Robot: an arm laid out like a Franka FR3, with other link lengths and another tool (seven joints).
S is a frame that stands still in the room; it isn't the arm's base.
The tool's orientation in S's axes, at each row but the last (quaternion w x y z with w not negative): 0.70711 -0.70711 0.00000 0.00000; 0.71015 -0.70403 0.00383 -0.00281; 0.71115 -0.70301 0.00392 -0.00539; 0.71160 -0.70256 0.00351 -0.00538; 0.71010 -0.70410 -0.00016 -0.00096; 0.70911 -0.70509 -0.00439 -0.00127; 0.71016 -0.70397 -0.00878 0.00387; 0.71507 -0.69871 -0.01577 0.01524; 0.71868 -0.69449 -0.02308 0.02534
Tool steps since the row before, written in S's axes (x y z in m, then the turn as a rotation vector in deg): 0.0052 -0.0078 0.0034 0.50 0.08 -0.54; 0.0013 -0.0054 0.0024 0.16 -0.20 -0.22; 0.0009 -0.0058 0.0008 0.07 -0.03 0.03; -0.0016 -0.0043 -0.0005 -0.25 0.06 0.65; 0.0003 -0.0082 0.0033 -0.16 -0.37 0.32; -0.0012 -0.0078 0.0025 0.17 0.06 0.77; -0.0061 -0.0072 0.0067 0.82 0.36 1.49; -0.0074 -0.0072 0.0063 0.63 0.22 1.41; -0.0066 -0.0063 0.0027 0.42 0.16 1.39
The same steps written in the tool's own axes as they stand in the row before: 0.0052 -0.0034 -0.0078 0.50 0.54 0.08; 0.0013 -0.0024 -0.0054 0.16 0.22 -0.20; 0.0010 -0.0009 -0.0058 0.07 -0.03 -0.03; -0.0015 0.0004 -0.0043 -0.25 -0.65 0.07; 0.0003 -0.0034 -0.0082 -0.16 -0.32 -0.37; -0.0012 -0.0026 -0.0078 0.18 -0.77 0.06; -0.0062 -0.0068 -0.0070 0.84 -1.48 0.36; -0.0077 -0.0065 -0.0067 0.64 -1.40 0.22; -0.0070 -0.0029 -0.0057 0.43 -1.39 0.18
